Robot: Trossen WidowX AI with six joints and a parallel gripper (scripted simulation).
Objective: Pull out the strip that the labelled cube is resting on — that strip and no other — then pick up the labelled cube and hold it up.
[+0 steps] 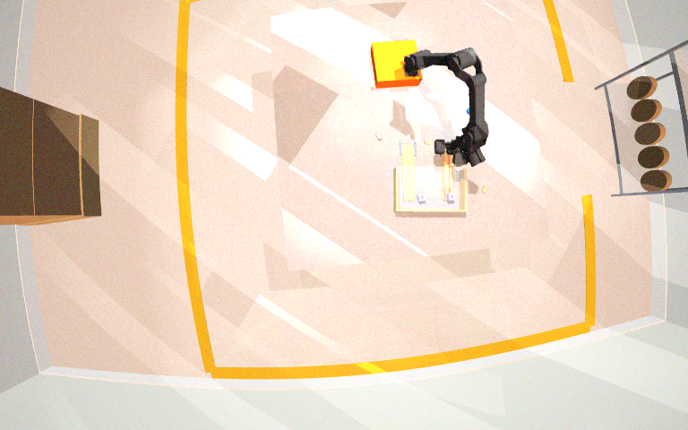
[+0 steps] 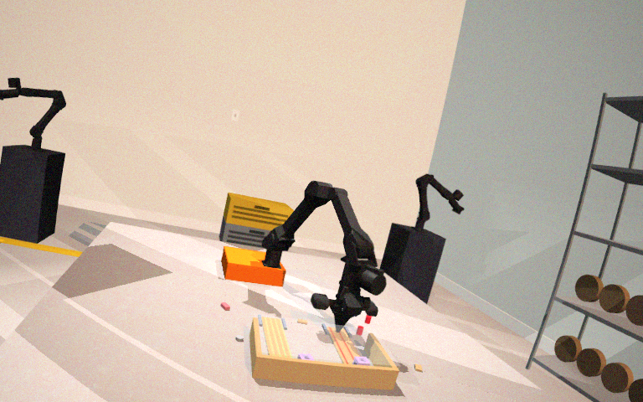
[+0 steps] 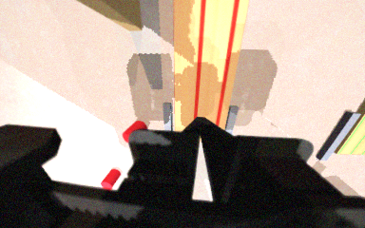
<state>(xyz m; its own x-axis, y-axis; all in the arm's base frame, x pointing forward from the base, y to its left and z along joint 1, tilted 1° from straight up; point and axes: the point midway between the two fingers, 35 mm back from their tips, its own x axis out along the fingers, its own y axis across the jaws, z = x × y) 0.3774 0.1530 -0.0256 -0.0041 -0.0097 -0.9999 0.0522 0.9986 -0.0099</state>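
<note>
Right now my gripper tip is 100 mm short of the strip and 10 mm to the left of it. The rest, counted from my gripper tip: small tan block: 90 mm to the right, 50 mm behind.
</note>
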